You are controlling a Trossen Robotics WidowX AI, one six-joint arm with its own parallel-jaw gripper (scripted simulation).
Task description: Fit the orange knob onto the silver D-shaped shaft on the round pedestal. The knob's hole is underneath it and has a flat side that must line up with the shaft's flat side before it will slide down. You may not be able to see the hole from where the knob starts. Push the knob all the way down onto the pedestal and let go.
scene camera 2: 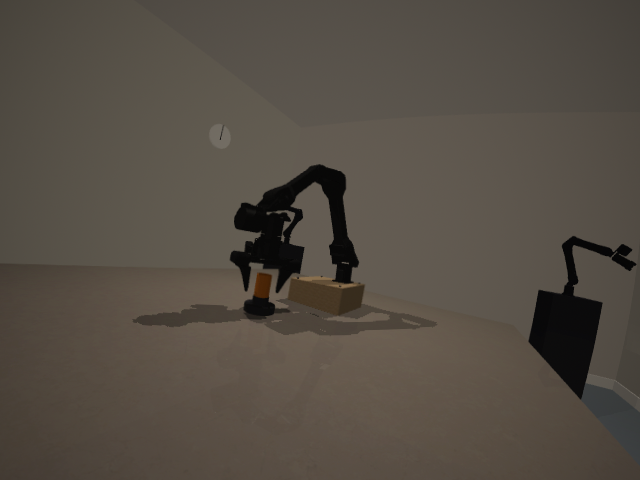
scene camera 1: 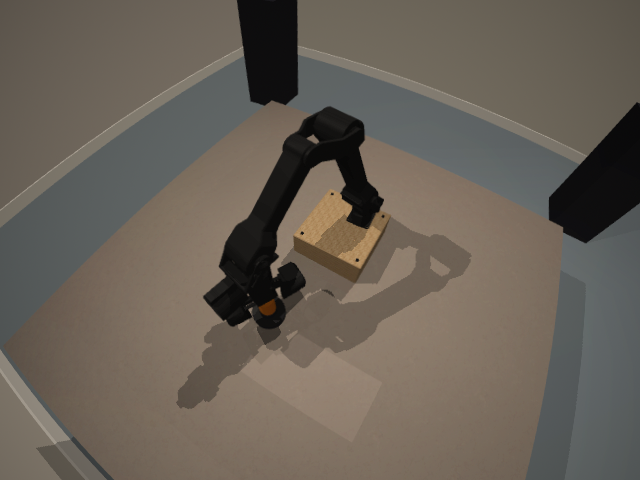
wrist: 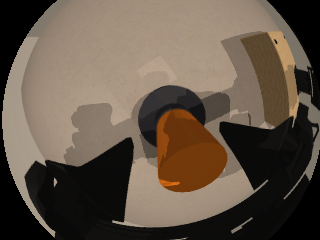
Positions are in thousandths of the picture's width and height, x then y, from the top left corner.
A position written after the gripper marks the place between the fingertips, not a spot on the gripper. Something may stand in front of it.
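Note:
The gripper (scene camera 2: 409, 609) is open and there's nothing in it. You'd also find the gripper (scene camera 1: 418, 639) in that view, and the wrist camera has it too, with the gripper (wrist: 558, 560). Besides that there's a black round pedestal (wrist: 508, 419), and an orange knob (wrist: 589, 656) as well.

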